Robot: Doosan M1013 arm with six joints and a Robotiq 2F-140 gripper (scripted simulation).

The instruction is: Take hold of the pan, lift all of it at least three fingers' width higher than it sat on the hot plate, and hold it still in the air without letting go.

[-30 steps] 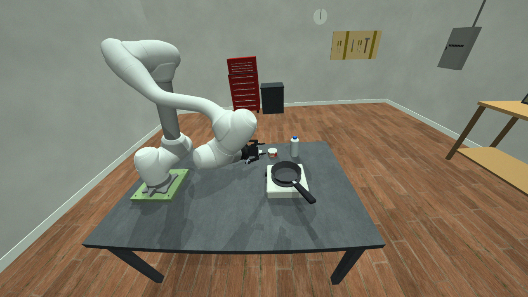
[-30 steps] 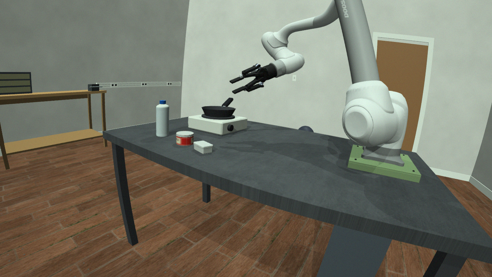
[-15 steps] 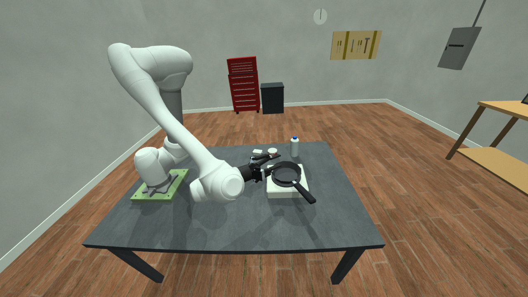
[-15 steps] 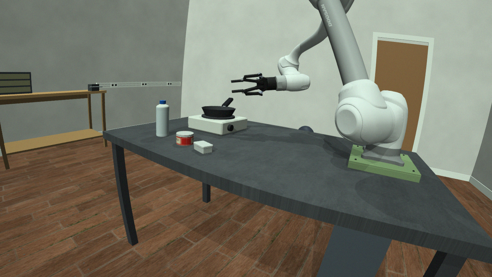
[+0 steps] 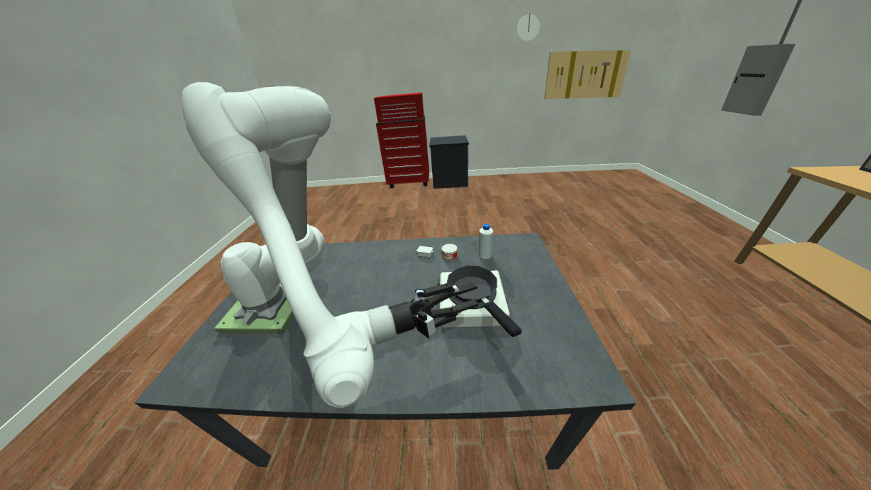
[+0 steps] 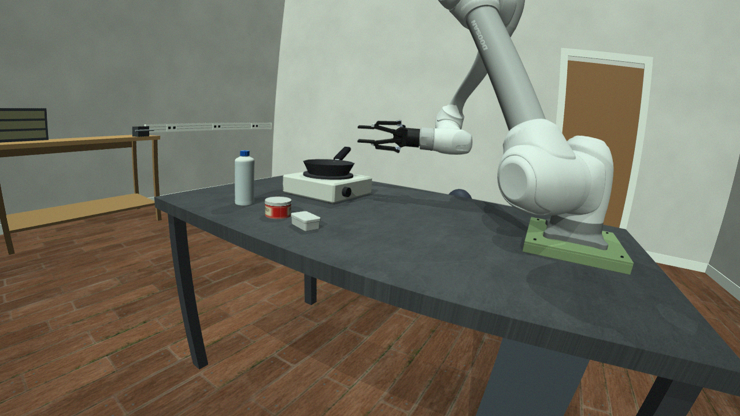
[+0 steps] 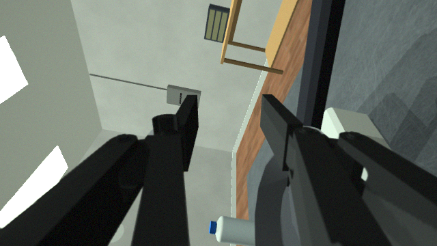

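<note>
Right now the black pan is 5 cm ahead of my hand, 13 cm to the left of it and 12 cm below it. From my hand the other things lie so: small white box (18 cm behind, 53 cm to the left, 21 cm below); hot plate (1 cm ahead, 18 cm to the left, 19 cm below); white bottle (12 cm ahead, 50 cm to the left, 15 cm below).
</note>
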